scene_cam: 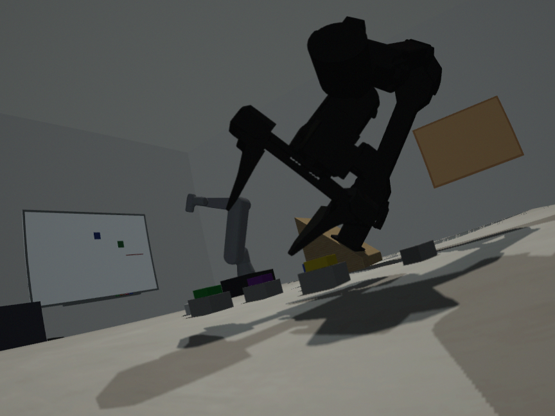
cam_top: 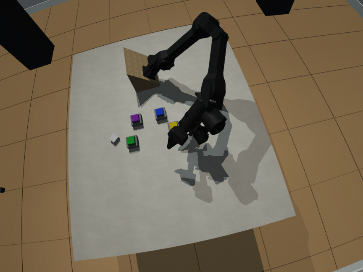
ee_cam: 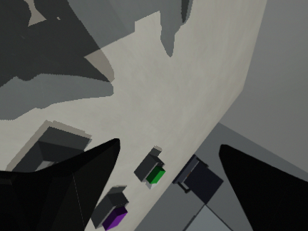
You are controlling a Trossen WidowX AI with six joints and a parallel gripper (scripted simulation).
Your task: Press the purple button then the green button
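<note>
Right now the purple button is 160 mm behind my gripper tip, 140 mm to the right of it and 50 mm below it. From my gripper tip the other things lie so: green button (70 mm behind, 170 mm to the right, 50 mm below); then yellow button (90 mm behind, 20 mm to the left, 50 mm below); then blue button (170 mm behind, 30 mm to the right, 50 mm below).
</note>
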